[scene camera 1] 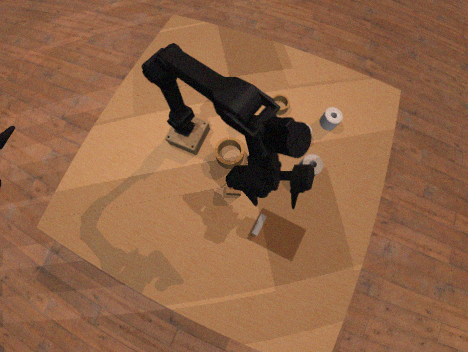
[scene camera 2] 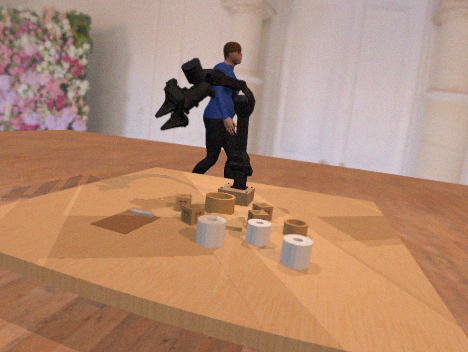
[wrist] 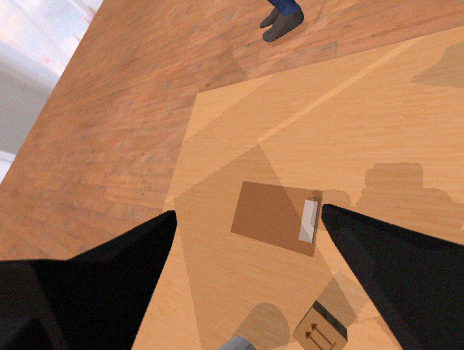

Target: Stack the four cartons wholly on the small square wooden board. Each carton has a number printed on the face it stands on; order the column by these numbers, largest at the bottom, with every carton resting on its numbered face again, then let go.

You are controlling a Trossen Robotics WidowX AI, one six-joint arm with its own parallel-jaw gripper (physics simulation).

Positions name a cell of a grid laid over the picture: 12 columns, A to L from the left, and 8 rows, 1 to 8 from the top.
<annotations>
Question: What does my gripper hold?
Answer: Nothing.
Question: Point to a square wooden board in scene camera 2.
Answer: D6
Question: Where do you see a square wooden board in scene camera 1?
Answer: G6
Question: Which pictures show my gripper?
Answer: Scene camera 1, scene camera 2 and the wrist view: all of them.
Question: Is my gripper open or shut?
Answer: Open.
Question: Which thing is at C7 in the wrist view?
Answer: My gripper.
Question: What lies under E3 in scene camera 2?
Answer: My gripper.
</annotations>
